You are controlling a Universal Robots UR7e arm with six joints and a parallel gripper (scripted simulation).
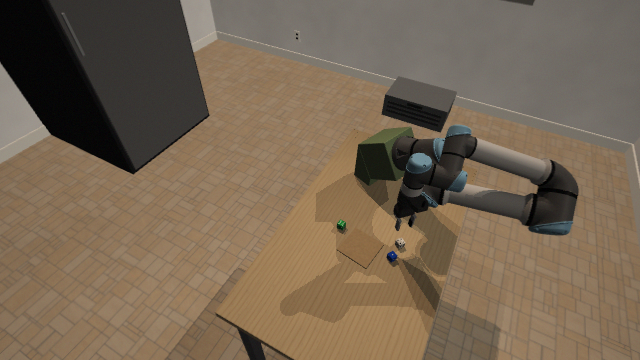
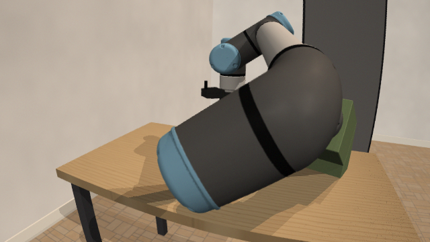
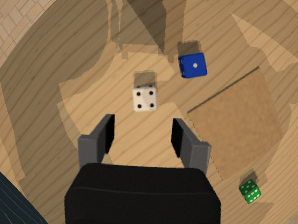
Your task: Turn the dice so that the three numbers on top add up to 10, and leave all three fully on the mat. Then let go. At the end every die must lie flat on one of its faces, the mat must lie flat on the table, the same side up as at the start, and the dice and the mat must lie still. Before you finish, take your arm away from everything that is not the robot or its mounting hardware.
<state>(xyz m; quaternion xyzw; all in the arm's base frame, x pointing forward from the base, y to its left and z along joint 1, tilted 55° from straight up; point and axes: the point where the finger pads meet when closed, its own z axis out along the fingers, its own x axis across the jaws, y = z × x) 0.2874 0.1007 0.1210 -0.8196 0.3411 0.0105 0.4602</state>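
My hand is 9 cm short of the blue die, 1 cm to the right of it and 11 cm above it. Also, from my hand: tan mat: 12 cm ahead, 11 cm to the right, 12 cm below; green die: 8 cm ahead, 23 cm to the right, 11 cm below; white die: 1 cm ahead, 1 cm to the left, 11 cm below.
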